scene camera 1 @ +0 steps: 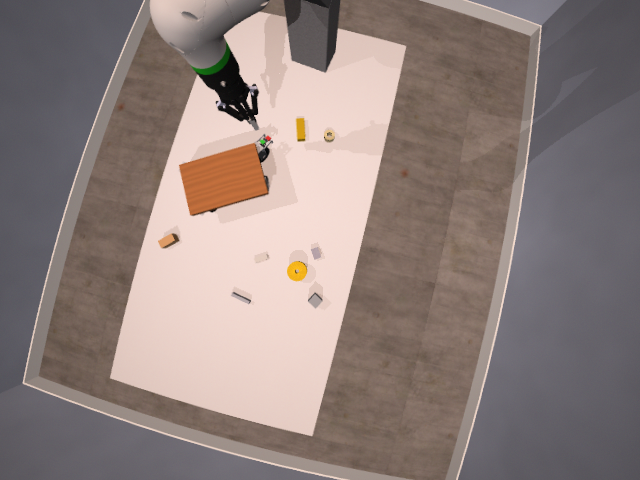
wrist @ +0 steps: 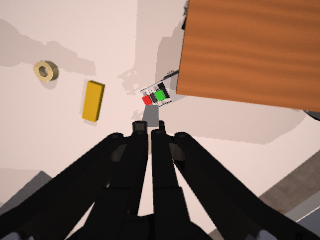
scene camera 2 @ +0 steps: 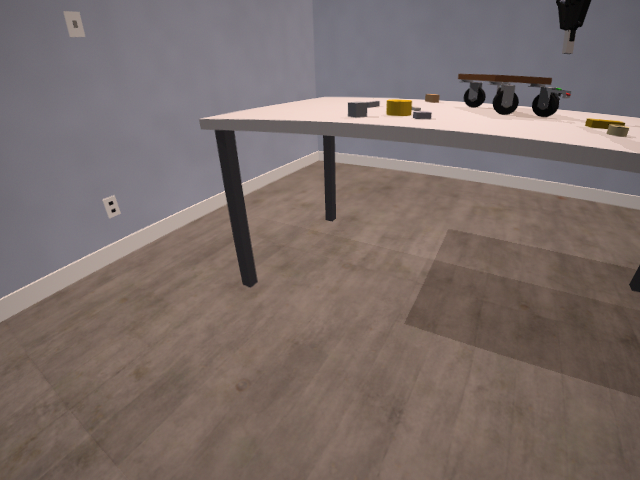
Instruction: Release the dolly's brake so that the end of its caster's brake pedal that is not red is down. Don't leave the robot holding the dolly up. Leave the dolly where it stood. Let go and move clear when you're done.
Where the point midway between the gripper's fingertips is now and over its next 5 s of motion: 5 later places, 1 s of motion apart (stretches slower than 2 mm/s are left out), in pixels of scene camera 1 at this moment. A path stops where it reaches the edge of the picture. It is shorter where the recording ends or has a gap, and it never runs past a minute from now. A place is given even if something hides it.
The gripper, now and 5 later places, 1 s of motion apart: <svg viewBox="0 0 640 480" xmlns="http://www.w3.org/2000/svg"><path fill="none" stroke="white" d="M256 126L259 131L259 132L260 132L262 138L262 141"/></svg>
